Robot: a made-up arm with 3 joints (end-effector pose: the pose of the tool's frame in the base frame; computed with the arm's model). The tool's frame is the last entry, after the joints. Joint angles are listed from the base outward.
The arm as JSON. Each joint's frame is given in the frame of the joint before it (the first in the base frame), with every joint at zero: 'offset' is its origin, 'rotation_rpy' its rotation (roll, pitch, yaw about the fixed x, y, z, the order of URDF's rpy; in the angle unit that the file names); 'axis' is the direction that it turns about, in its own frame. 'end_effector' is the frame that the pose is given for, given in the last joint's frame.
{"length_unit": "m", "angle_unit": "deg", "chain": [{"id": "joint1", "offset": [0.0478, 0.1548, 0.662], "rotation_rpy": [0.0, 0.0, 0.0], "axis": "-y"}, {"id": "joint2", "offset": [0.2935, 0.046, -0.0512], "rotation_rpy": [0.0, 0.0, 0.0], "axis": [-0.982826, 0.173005, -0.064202]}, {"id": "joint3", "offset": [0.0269, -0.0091, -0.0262], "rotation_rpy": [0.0, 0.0, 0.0], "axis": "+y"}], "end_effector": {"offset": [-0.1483, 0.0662, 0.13], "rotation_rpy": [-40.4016, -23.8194, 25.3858]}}
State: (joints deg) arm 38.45 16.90 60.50
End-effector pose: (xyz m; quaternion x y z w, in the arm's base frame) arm 0.2822 0.3014 0.9617 -0.3585 -0.0143 0.1064 0.9273
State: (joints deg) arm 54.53 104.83 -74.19
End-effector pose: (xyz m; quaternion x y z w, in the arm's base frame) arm 0.1664 0.1016 0.7240 0.8617 0.4703 -0.1902 0.0096
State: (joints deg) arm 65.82 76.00 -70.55
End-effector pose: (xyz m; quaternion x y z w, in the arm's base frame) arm 0.2061 0.1276 0.7245 -0.7603 -0.6495 -0.0005 0.0028
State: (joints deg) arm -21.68 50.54 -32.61
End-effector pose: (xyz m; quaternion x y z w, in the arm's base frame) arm 0.1388 0.2590 0.5462 -0.5698 -0.2472 0.3702 0.6908
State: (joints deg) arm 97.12 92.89 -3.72
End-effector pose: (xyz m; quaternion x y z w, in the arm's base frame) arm 0.1226 0.3222 0.8573 -0.7727 -0.3341 -0.4406 0.3118
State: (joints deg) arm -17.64 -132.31 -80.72
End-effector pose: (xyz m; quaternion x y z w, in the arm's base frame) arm 0.2185 0.3079 0.6717 0.2862 -0.2839 -0.8162 0.4138
